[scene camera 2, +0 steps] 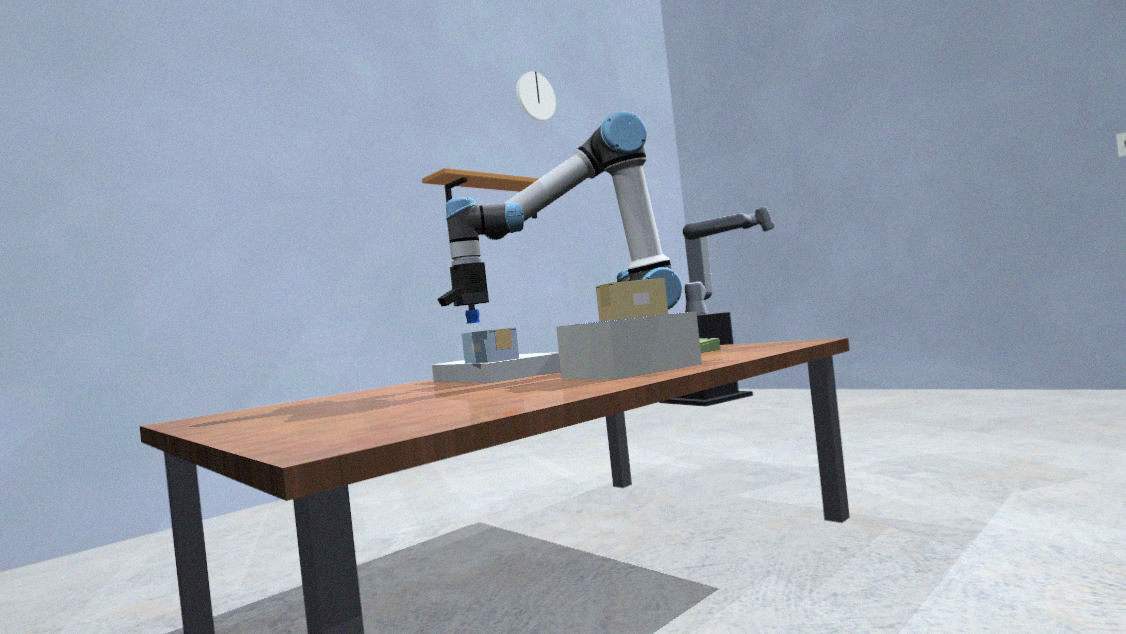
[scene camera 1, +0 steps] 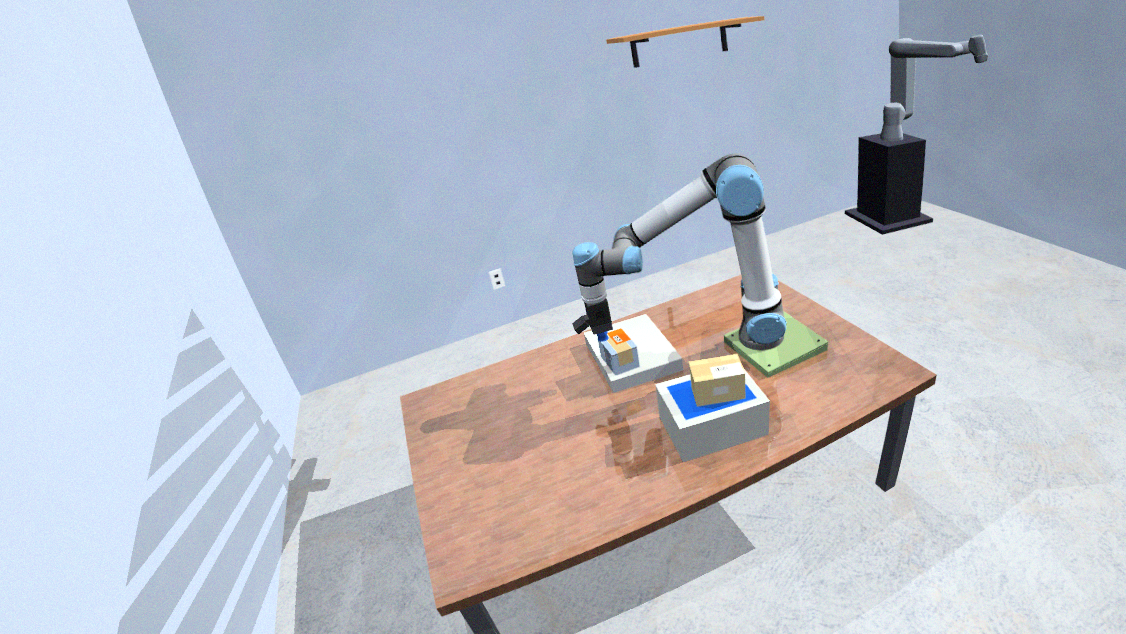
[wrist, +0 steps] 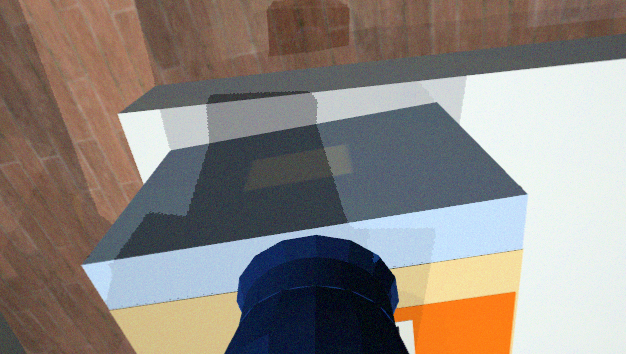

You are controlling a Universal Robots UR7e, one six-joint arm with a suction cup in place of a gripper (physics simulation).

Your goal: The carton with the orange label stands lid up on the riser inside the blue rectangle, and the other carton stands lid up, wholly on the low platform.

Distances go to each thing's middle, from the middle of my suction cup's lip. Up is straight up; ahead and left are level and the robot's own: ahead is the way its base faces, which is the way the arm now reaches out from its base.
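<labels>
Carton with orange label point(scene camera 2: 496, 345): 40 mm behind my suction cup, 70 mm below. Grey riser point(scene camera 2: 616, 349): 350 mm to the left of my suction cup, 220 mm behind, 100 mm below. Low white platform point(scene camera 1: 657, 357): 80 mm to the right of my suction cup, 100 mm behind, 140 mm below.
</labels>
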